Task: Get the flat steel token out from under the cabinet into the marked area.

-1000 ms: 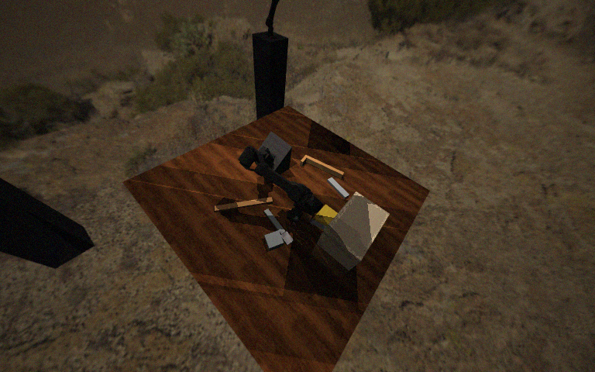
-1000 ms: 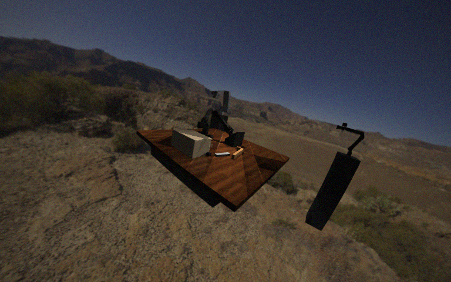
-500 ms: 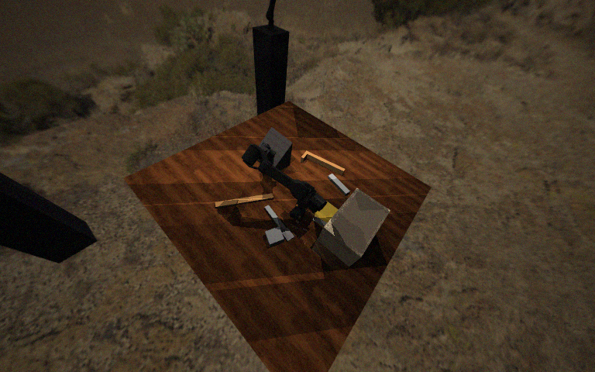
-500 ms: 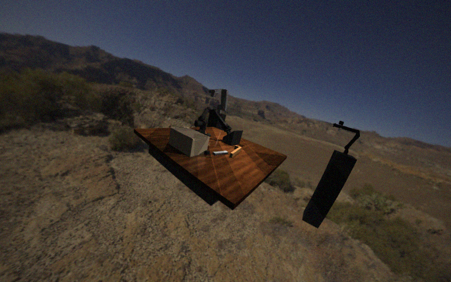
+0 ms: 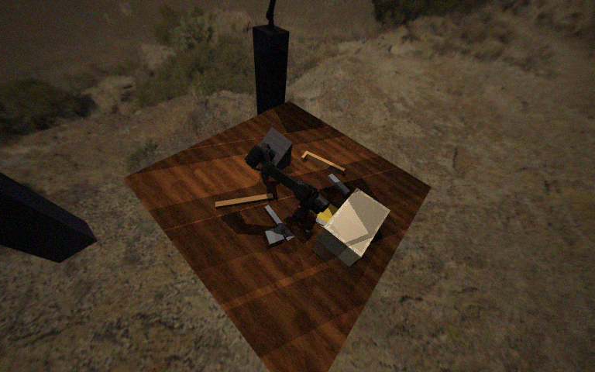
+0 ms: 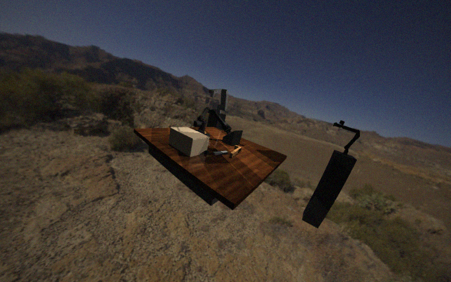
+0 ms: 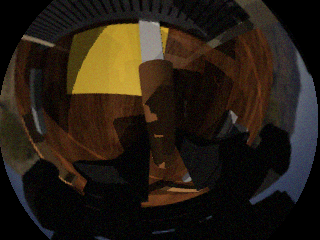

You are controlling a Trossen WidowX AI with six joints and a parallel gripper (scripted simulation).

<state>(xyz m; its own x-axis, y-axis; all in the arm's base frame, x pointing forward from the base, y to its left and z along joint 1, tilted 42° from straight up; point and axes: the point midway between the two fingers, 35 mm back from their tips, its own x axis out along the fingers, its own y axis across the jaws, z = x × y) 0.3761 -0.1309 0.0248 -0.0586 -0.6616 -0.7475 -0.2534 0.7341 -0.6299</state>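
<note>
Right now the grey scraper is 30 mm behind my gripper tip and 140 mm to the right of it. From my gripper tip the other things lie so: steel token: 240 mm ahead, 120 mm to the left, 10 mm below; then grey block: 10 mm behind, 200 mm to the right, 10 mm above; then grey bar: 30 mm ahead, 310 mm to the left.
</note>
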